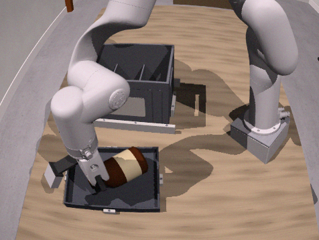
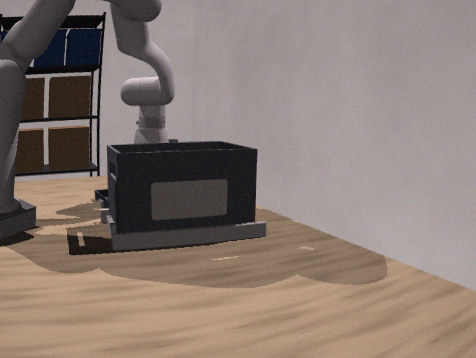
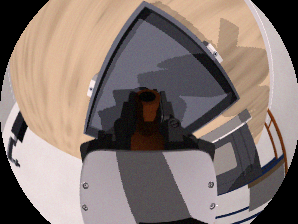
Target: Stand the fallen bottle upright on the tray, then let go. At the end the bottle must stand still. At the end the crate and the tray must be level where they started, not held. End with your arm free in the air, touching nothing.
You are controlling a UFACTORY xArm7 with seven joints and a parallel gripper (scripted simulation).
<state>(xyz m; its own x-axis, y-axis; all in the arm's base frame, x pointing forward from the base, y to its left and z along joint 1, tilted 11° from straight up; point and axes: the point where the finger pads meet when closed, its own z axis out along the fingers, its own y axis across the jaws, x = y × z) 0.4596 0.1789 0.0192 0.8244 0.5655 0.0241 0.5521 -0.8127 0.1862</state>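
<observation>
My hand is 3 cm to the left of the tray, 3 cm past it and 3 cm above it. From my hand the other things lie so: dark crate: 31 cm to the right, 6 cm behind, 4 cm above; then brown bottle: 5 cm behind, 3 cm to the right.
</observation>
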